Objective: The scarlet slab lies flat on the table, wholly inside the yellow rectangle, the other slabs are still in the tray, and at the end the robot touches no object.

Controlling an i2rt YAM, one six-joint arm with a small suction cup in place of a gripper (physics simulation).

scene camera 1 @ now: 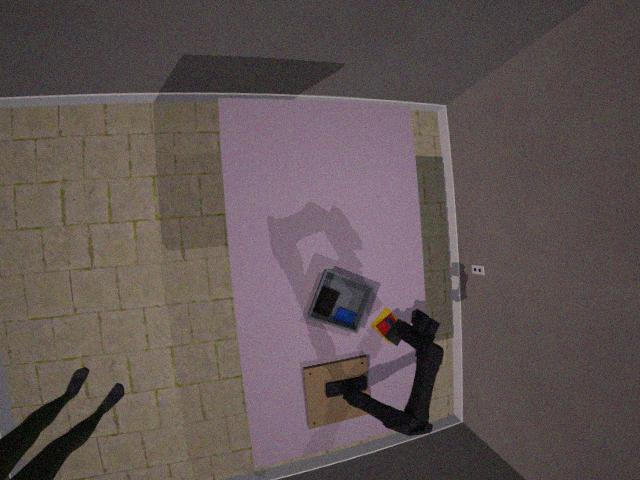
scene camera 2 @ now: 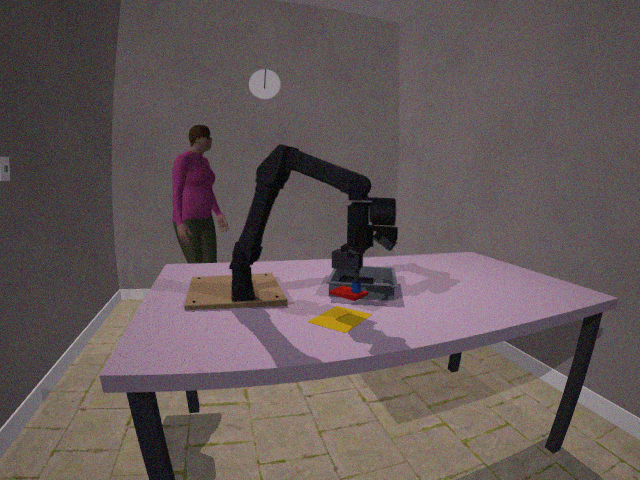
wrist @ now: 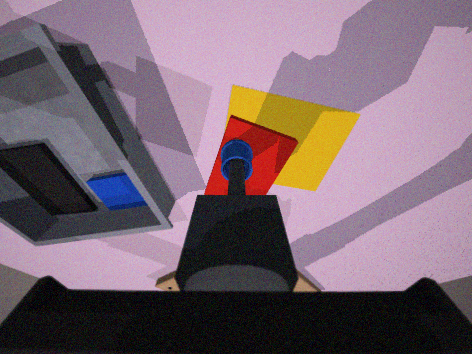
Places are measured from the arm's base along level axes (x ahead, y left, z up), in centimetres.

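Pixels of known places: hand, tool point: (scene camera 1: pixel 387 319) (scene camera 2: pixel 356 294) (wrist: pixel 236 149); arm's base, link origin: (scene camera 1: pixel 346 386) (scene camera 2: pixel 242 290).
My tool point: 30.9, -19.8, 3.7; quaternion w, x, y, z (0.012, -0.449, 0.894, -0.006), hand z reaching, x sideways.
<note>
For each thing: its top centre in the pictures, then the offset to it from my tool point, as dx, dy, dz. Level surfaces: height alone.
- scarlet slab, top centre: (wrist: pixel 246 172) (scene camera 2: pixel 348 291) (scene camera 1: pixel 387 325) -2.2, +0.5, +1.1
- blue slab, top centre: (wrist: pixel 124 193) (scene camera 1: pixel 345 316) +2.6, +19.2, -4.1
- black slab, top centre: (wrist: pixel 45 185) (scene camera 2: pixel 356 279) (scene camera 1: pixel 326 301) +10.4, +27.8, -4.2
- table, surface height: dz -5.4
The scarlet slab (scene camera 1: pixel 384 326) (scene camera 2: pixel 345 292) (wrist: pixel 260 172) hangs on the blue suction cup of my gripper (scene camera 2: pixel 356 287) (wrist: pixel 236 160), above the table. My gripper is shut on it. The yellow rectangle (scene camera 1: pixel 376 324) (scene camera 2: pixel 330 320) (wrist: pixel 320 150) lies on the table; in the wrist view the slab covers its near left part. The blue slab (scene camera 1: pixel 345 315) (wrist: pixel 117 191) and the black slab (scene camera 1: pixel 326 301) (wrist: pixel 47 180) lie in the grey tray (scene camera 1: pixel 367 308) (scene camera 2: pixel 393 284) (wrist: pixel 107 235). The slab's near end is hidden in the wrist view.
The wooden base board (scene camera 1: pixel 315 408) (scene camera 2: pixel 206 289) carries the arm. The tray stands beside the yellow rectangle, behind it in the second scene view. A person (scene camera 2: pixel 193 191) stands behind the table (scene camera 2: pixel 439 320).
</note>
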